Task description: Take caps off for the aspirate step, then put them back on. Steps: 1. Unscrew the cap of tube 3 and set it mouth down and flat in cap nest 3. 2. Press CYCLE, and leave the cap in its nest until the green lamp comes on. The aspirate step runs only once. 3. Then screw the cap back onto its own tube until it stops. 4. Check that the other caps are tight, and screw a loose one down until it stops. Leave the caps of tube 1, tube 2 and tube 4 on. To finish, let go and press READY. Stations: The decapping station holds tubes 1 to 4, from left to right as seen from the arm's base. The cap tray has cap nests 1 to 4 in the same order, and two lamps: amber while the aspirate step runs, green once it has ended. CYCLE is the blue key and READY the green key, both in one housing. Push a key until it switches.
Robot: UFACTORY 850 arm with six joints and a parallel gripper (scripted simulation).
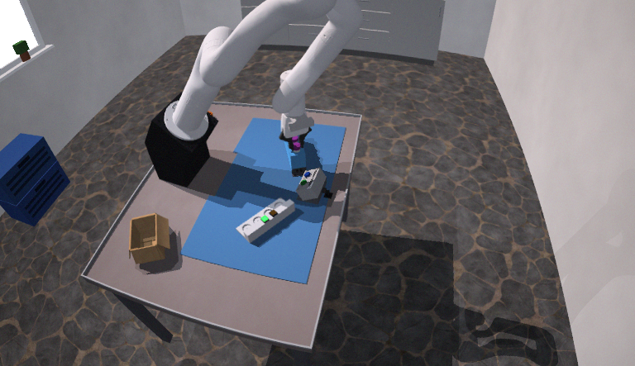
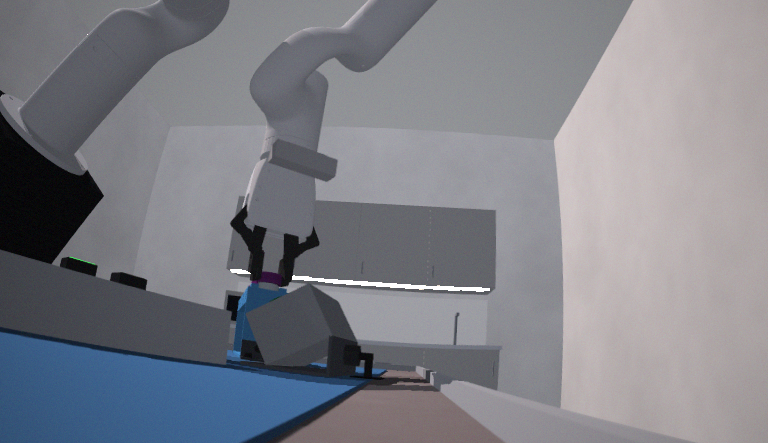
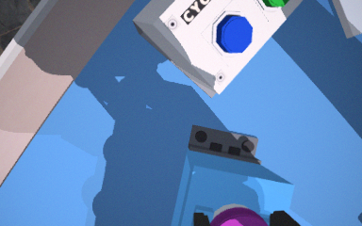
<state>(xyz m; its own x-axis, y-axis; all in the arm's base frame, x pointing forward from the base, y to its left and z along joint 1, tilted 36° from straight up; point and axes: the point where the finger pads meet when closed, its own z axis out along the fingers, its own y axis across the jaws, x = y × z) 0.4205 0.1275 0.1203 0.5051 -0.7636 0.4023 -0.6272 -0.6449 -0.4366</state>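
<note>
The magenta cap is 50 mm to the left of my hand, 20 mm behind it and 10 mm below it. Also, from my hand: grey key housing 120 mm to the right, 90 mm ahead, 80 mm below; then blue key 100 mm to the right, 70 mm ahead, 60 mm below; then green key 140 mm to the right, 70 mm ahead, 60 mm below.
</note>
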